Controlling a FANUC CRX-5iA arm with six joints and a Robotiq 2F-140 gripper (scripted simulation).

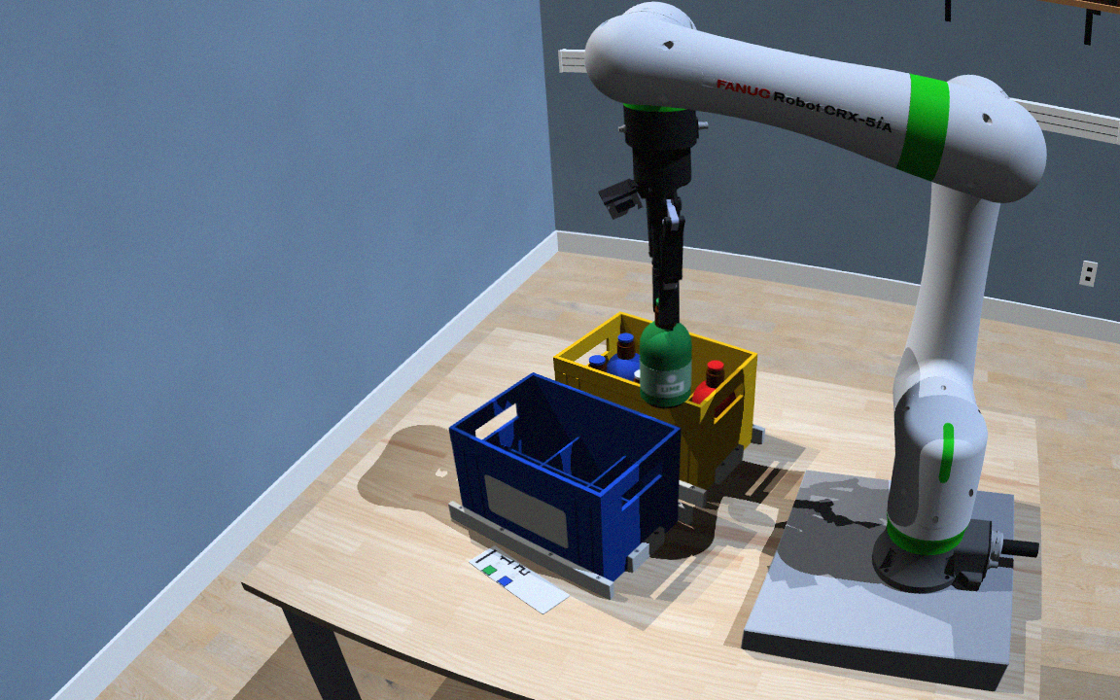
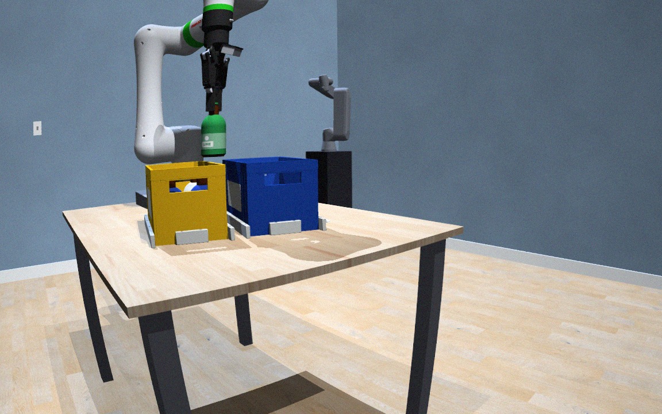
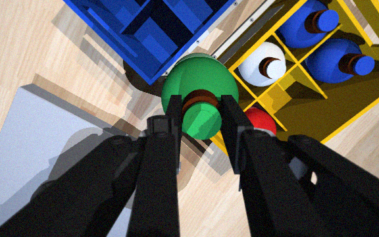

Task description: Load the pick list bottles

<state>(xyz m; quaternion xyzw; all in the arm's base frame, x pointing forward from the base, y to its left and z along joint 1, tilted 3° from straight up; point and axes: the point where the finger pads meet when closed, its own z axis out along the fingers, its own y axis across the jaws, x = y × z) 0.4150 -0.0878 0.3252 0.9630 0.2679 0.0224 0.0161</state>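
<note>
Right now the green-label bottle is 8 cm below my hand. Also, from my hand: yellow crate (27 cm below, 13 cm to the right, 6 cm ahead); then red-label bottle (26 cm below, 15 cm to the right, 3 cm behind); then white-label bottle (26 cm below, 9 cm to the right, 7 cm ahead).
</note>
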